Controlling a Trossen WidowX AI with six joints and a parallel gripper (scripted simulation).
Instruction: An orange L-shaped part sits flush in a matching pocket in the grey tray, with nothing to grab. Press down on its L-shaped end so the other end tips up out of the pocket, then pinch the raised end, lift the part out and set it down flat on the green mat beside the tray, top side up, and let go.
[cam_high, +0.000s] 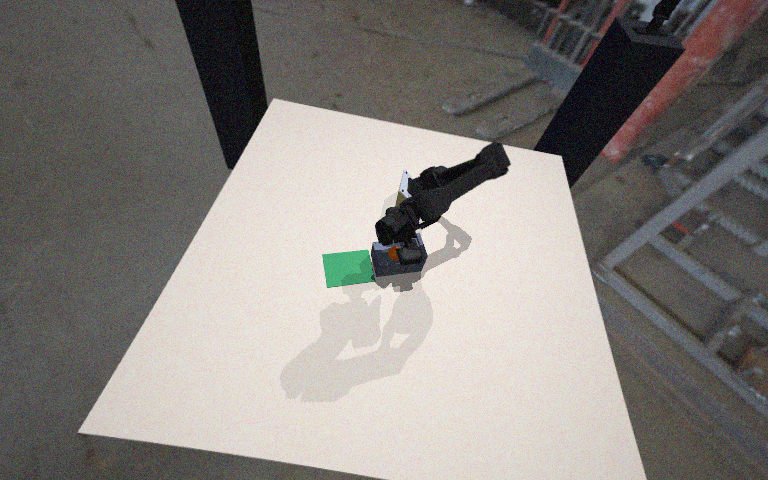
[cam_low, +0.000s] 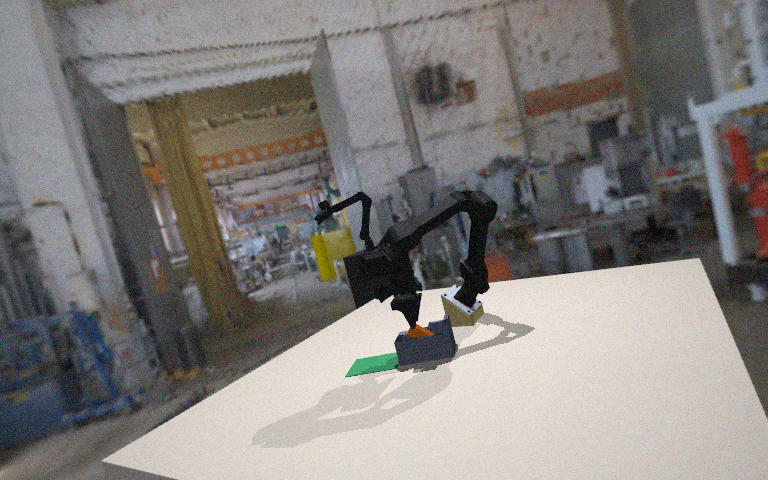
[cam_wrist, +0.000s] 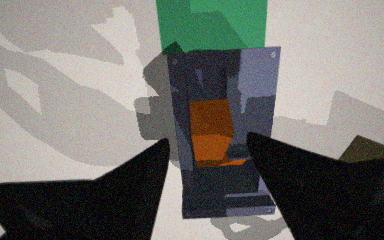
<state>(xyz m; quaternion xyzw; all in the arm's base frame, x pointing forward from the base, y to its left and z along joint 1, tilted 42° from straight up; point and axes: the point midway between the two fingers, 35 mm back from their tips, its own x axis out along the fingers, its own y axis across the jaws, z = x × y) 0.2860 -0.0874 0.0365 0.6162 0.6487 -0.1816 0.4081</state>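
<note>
My gripper tip is 3 cm past the orange L-shaped part, 3 cm to the right of it and 5 cm above it. The rest, counted from my gripper tip: green mat 3 cm ahead, 14 cm to the right, 11 cm below.
</note>
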